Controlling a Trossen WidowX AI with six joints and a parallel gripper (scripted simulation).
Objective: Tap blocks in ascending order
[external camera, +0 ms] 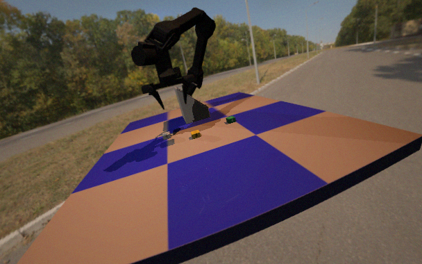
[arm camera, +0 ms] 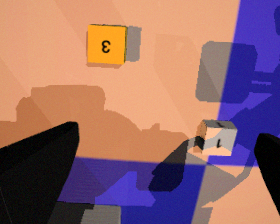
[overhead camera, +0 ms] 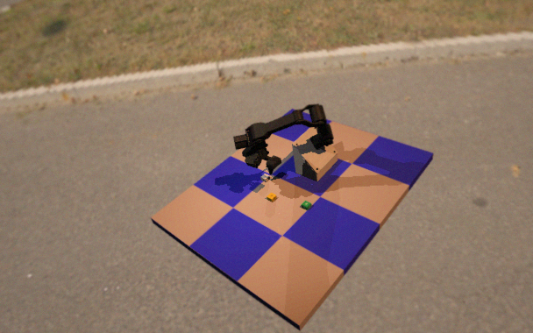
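The white block lies 12 cm below my gripper tip, 8 cm to the right of it and 5 cm behind it. The rest, counted from my gripper tip: green block 21 cm to the left, 12 cm below, 5 cm behind; then orange block 12 cm below, 5 cm to the left, 2 cm ahead.
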